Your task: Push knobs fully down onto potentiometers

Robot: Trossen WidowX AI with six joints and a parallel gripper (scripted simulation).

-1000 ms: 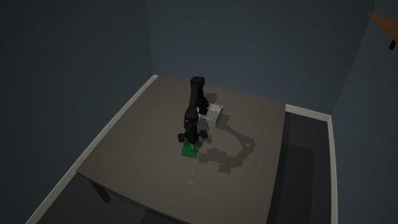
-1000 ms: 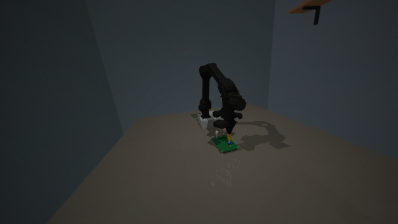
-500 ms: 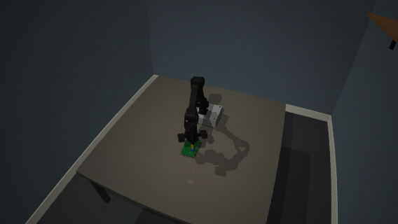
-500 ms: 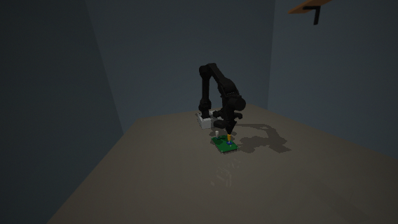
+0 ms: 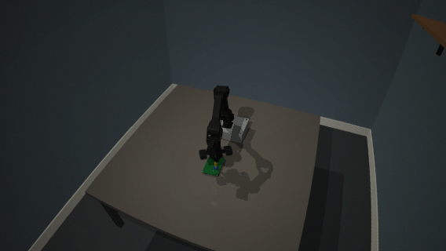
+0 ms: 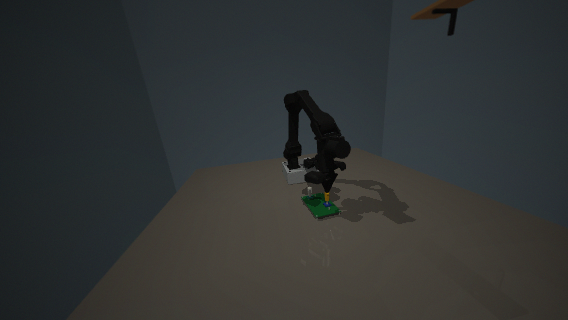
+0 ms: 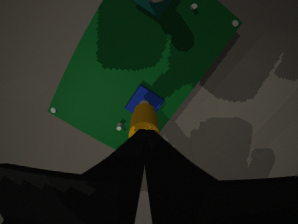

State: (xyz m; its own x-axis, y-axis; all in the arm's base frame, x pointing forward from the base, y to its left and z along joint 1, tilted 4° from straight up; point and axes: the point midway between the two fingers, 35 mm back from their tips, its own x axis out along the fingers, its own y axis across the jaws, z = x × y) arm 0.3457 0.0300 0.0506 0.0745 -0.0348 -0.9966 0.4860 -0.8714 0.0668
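Now: gripper tip 1 cm above the orange knob. Round my gripper tip: white knob (7 cm behind, 4 cm to the right, 2 cm below).
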